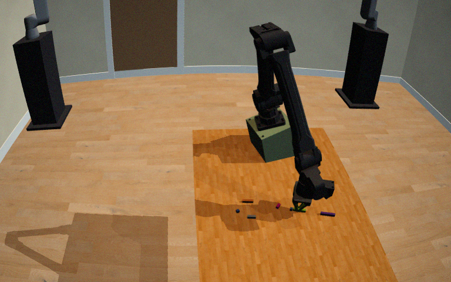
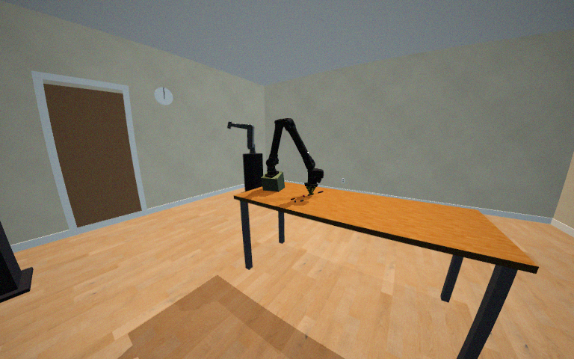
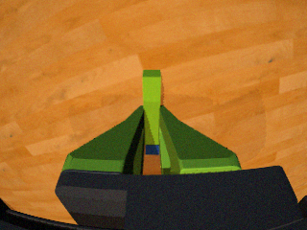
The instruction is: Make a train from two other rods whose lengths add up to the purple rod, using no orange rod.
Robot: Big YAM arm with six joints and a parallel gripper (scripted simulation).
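The lime rod lies 1 cm to the left of my hand. From my hand the other things lie so: grey rod: 1 cm ahead, 18 cm to the right, 1 cm below; purple rod: 4 cm ahead, 11 cm to the left, 1 cm below; magenta rod: 3 cm behind, 7 cm to the right, 1 cm below.
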